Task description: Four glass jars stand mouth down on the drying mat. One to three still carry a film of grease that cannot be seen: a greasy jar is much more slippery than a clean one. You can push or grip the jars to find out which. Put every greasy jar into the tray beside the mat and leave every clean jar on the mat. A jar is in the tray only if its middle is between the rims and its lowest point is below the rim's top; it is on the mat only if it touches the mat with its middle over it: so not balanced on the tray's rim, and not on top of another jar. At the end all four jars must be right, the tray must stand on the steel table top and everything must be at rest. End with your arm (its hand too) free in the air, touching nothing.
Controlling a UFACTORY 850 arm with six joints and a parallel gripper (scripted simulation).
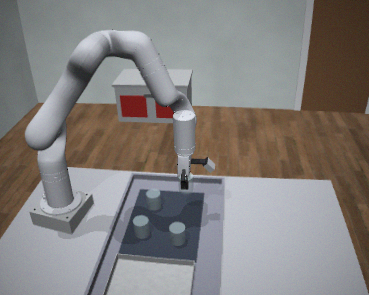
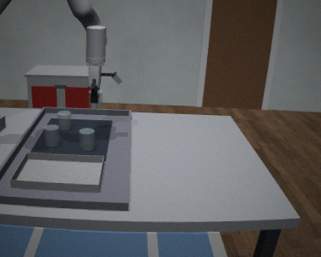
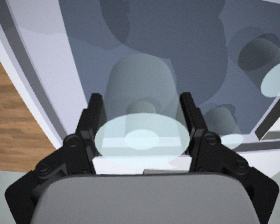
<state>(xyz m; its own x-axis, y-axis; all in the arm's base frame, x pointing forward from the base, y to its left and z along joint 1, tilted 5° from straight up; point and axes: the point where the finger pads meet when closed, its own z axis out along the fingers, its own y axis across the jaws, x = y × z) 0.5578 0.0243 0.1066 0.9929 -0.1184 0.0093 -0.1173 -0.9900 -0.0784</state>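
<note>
Right now my hand is 13 cm past the white tray, 41 cm to the left of it and 15 cm above it. The rest, counted from my hand: dark drying mat (9 cm behind, 9 cm to the right, 15 cm below).
</note>
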